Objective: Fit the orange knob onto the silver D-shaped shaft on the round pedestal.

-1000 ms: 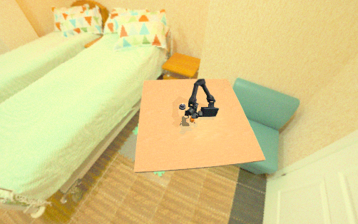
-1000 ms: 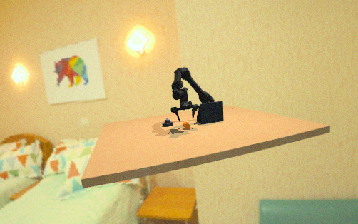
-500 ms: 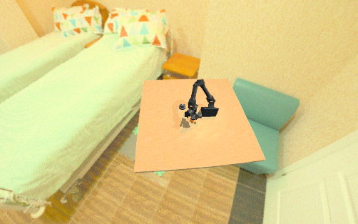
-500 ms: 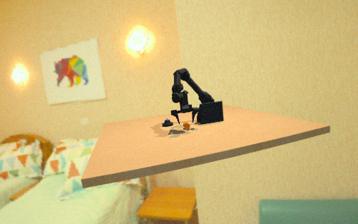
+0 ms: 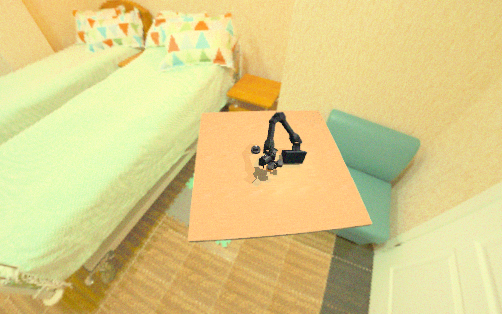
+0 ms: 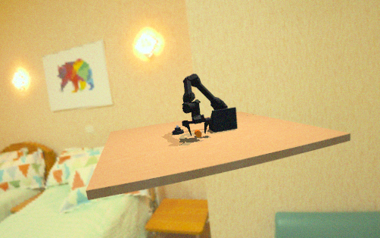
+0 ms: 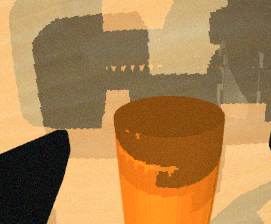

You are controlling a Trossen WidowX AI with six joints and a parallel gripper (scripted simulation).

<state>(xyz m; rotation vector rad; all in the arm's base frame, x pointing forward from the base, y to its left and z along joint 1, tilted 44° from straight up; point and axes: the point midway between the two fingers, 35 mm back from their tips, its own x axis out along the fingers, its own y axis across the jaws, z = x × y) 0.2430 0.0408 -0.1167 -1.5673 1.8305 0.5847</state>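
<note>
The orange knob is 1 cm above my gripper tip. The rest, counted from my gripper tip: shaft (22 cm to the right, 8 cm ahead, 2 cm above).
</note>
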